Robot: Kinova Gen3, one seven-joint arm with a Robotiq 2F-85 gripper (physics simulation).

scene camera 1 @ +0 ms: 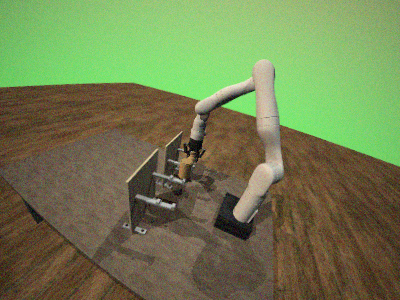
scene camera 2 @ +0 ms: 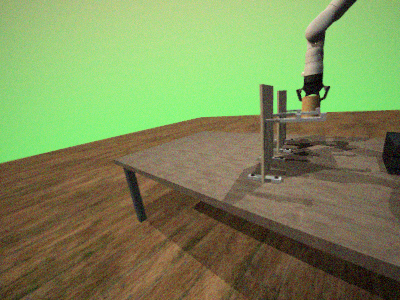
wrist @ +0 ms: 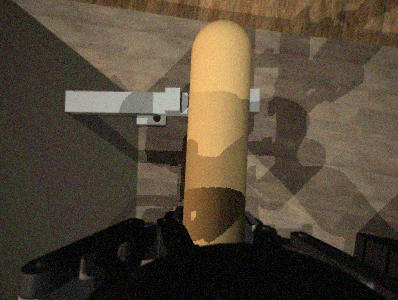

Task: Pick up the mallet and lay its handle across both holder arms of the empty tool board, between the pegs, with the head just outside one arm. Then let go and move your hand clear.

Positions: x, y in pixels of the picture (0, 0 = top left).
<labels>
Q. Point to a tool board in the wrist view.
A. At 76, 132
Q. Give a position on a tool board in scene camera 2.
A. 267, 115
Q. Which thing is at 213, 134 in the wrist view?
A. A wooden mallet.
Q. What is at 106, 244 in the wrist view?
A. My gripper.
</labels>
